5 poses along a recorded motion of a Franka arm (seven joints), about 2.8 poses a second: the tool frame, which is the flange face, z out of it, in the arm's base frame.
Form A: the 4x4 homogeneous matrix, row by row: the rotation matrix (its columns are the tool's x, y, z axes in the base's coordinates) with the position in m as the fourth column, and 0 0 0 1 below. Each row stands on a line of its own.
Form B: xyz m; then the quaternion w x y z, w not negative. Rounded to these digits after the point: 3 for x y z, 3 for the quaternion.
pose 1, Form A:
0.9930 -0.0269 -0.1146 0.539
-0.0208 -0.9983 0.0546 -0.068
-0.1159 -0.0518 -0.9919 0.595
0 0 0 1
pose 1, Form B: 0.539 -0.068 0.595 0.027 -0.998 0.012 0.058
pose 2, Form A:
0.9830 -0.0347 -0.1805 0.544
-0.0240 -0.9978 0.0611 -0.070
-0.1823 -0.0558 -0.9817 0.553
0 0 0 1
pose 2, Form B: 0.544 -0.070 0.553 0.029 -0.995 0.015 0.091
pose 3, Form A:
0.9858 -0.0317 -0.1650 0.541
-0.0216 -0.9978 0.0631 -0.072
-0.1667 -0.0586 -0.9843 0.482
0 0 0 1
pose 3, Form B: 0.541 -0.072 0.482 0.031 -0.996 0.013 0.083
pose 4, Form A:
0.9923 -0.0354 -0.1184 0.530
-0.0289 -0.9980 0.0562 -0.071
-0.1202 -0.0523 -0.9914 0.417
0 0 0 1
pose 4, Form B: 0.530 -0.071 0.417 0.027 -0.998 0.016 0.060
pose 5, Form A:
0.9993 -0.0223 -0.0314 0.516
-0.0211 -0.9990 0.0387 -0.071
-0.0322 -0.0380 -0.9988 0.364
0 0 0 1
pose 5, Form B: 0.516 -0.071 0.364 0.019 -1.000 0.011 0.016
